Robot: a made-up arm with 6 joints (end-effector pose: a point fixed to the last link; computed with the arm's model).
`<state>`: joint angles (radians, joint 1 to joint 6).
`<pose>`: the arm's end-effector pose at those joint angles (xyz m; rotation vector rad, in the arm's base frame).
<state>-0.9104 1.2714 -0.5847 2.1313 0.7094 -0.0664</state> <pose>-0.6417 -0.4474 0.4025 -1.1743 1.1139 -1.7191</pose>
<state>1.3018 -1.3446 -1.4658 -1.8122 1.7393 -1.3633</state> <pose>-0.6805 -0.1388 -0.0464 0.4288 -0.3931 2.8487</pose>
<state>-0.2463 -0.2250 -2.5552 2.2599 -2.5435 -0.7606</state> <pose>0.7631 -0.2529 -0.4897 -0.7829 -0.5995 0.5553</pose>
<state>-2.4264 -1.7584 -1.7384 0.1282 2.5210 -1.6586</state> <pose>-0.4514 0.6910 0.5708 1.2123 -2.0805 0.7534</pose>
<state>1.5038 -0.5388 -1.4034 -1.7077 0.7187 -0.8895</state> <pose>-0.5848 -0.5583 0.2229 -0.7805 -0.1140 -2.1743</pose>
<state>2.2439 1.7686 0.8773 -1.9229 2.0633 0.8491</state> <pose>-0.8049 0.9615 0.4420 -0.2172 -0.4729 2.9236</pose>
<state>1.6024 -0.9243 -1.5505 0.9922 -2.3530 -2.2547</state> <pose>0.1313 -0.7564 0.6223 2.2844 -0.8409 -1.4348</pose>
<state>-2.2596 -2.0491 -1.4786 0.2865 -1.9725 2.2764</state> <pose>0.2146 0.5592 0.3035 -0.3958 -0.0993 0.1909</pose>
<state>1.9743 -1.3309 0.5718 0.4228 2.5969 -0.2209</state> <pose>0.3054 1.0316 0.0647 1.6720 1.2485 -1.7643</pose>
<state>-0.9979 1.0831 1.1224 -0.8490 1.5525 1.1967</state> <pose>-0.5992 -0.6220 0.4984 0.5246 -2.3488 1.0017</pose>
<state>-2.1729 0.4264 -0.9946 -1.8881 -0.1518 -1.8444</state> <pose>-0.6219 0.4799 -0.1313 0.7826 0.7289 1.5974</pose>
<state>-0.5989 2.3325 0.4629 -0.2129 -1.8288 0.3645</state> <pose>0.3745 -0.6473 -0.1982 -0.9150 0.4105 1.0741</pose>
